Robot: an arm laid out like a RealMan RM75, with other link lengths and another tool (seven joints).
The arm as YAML. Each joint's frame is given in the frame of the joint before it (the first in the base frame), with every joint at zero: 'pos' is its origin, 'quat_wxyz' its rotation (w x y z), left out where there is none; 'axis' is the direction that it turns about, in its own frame. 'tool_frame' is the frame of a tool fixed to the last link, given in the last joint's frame.
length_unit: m
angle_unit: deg
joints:
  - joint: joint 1
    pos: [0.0, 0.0, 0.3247]
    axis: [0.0, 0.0, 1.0]
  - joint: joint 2
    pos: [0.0, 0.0, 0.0]
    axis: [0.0, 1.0, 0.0]
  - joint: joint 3
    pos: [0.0, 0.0, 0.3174]
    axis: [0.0, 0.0, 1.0]
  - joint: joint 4
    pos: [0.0, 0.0, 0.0]
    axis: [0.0, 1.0, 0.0]
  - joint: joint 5
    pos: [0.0, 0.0, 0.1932]
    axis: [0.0, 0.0, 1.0]
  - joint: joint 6
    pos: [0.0, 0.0, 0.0]
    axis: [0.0, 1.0, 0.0]
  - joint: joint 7
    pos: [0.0, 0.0, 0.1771]
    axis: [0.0, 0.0, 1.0]
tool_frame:
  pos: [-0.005, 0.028, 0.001]
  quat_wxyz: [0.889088, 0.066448, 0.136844, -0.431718]
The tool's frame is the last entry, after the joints.
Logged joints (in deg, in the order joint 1, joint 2, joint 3, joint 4, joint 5, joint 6, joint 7), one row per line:
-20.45, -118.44, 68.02, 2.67, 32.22, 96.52, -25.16
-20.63, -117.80, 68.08, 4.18, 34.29, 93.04, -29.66
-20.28, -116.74, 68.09, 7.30, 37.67, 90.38, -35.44
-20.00, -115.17, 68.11, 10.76, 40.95, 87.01, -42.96
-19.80, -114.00, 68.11, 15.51, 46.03, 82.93, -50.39
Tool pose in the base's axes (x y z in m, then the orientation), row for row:
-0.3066, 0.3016, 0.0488, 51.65, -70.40, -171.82
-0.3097, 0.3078, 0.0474, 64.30, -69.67, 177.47
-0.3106, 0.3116, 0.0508, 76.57, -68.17, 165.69
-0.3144, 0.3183, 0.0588, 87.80, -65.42, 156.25
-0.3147, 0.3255, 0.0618, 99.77, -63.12, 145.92
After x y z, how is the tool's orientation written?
As angles about the fixed x, y, z axes (roll, pitch, yaw), in degrees.
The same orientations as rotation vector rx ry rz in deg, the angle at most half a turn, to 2 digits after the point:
-74.74, -59.54, -108.70
-75.43, -65.16, -107.30
-77.52, -70.39, -106.62
-78.50, -76.89, -105.02
-81.28, -82.99, -101.67

